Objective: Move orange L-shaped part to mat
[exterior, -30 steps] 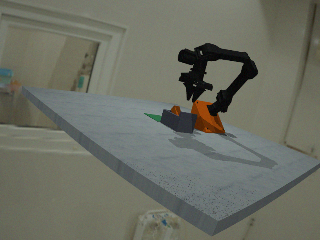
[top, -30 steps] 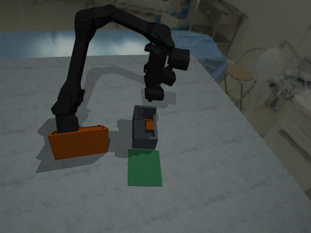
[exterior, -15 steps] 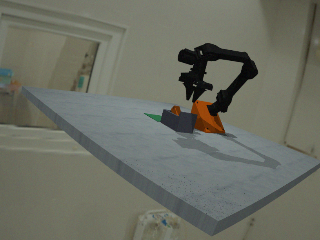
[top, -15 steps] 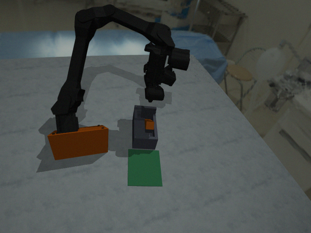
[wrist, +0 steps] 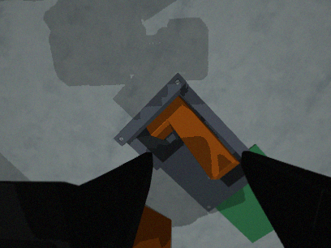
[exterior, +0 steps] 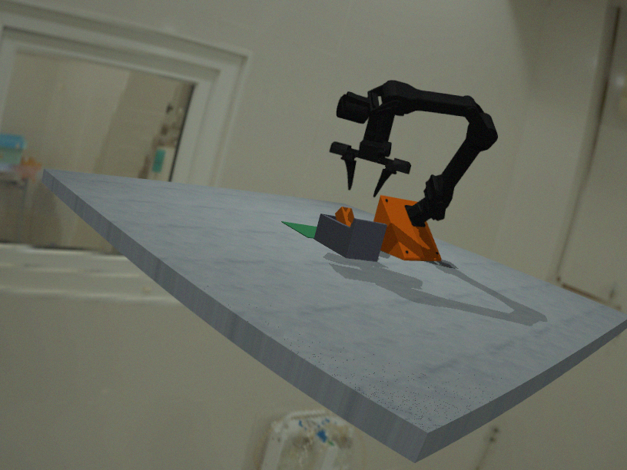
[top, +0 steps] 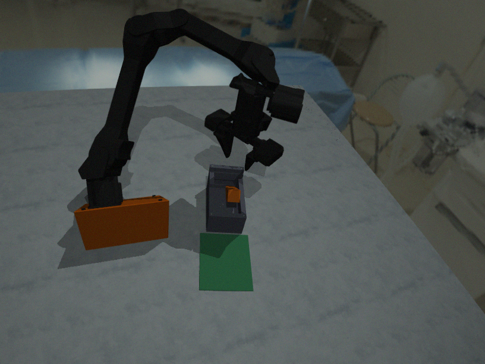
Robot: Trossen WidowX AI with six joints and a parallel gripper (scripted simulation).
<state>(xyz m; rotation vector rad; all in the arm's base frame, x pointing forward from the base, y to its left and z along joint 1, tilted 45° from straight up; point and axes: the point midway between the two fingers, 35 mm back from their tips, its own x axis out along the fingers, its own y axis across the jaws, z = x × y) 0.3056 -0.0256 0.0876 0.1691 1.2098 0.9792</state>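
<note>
The orange l-shaped part lies 10 cm below my gripper tip and 2 cm behind it. Also, from my gripper tip: green mat: 17 cm to the right, 16 cm below, 6 cm behind.
</note>
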